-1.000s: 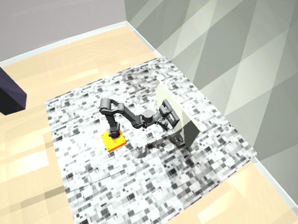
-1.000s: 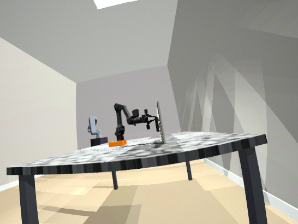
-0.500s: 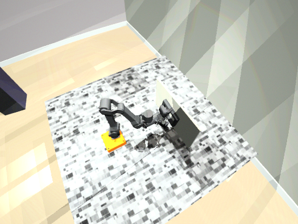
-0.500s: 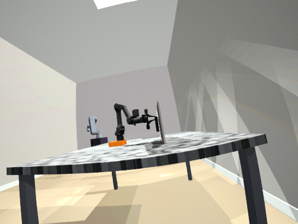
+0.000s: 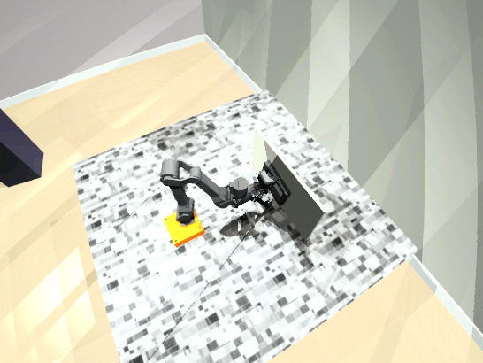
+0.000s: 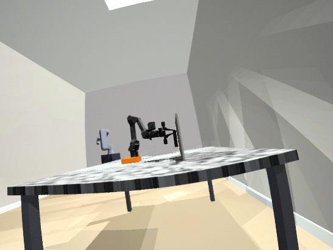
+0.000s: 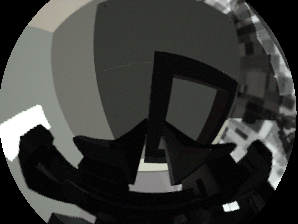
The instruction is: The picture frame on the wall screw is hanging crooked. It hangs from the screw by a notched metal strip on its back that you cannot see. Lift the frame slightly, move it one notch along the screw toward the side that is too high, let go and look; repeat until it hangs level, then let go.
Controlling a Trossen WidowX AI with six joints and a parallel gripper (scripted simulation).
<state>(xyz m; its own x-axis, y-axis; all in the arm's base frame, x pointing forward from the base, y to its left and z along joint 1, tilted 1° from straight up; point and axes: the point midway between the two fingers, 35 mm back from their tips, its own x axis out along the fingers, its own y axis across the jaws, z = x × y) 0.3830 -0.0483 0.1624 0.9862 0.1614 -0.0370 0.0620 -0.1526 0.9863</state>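
My gripper tip is 5 cm above the picture frame and 1 cm to the right of it. The rest, counted from my gripper tip: wall panel: 6 cm below, 2 cm ahead.
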